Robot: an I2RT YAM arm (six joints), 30 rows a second.
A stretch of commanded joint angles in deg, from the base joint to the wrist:
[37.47 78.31 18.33 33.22 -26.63 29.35]
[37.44 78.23 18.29 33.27 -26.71 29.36]
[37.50 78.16 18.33 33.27 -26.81 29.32]
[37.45 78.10 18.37 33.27 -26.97 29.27]
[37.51 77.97 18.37 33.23 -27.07 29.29]
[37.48 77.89 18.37 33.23 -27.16 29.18]
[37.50 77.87 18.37 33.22 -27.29 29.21]
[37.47 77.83 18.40 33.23 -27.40 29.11]
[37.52 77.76 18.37 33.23 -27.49 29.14]
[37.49 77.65 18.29 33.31 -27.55 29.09]
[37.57 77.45 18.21 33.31 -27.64 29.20]
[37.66 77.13 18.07 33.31 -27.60 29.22]
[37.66 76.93 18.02 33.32 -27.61 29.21]
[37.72 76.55 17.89 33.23 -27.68 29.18]
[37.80 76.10 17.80 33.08 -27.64 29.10]
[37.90 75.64 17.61 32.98 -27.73 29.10]
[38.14 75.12 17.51 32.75 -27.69 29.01]
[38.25 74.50 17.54 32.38 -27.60 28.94]
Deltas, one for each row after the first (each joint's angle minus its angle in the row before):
[-0.03 -0.08 -0.04 0.05 -0.08 0.01]
[0.06 -0.07 0.04 0.00 -0.10 -0.04]
[-0.05 -0.06 0.04 0.00 -0.16 -0.05]
[0.06 -0.13 0.00 -0.04 -0.10 0.02]
[-0.03 -0.08 0.00 0.00 -0.09 -0.11]
[0.02 -0.02 0.00 -0.01 -0.13 0.03]
[-0.03 -0.04 0.03 0.01 -0.11 -0.10]
[0.05 -0.07 -0.03 0.00 -0.09 0.03]
[-0.03 -0.11 -0.08 0.08 -0.06 -0.05]
[0.08 -0.20 -0.08 0.00 -0.09 0.11]
[0.09 -0.32 -0.14 0.00 0.04 0.02]
[0.00 -0.20 -0.05 0.01 -0.01 -0.01]
[0.06 -0.38 -0.13 -0.09 -0.07 -0.03]
[0.08 -0.45 -0.09 -0.15 0.04 -0.08]
[0.10 -0.46 -0.19 -0.10 -0.09 0.00]
[0.24 -0.52 -0.10 -0.23 0.04 -0.09]
[0.11 -0.62 0.03 -0.37 0.09 -0.07]

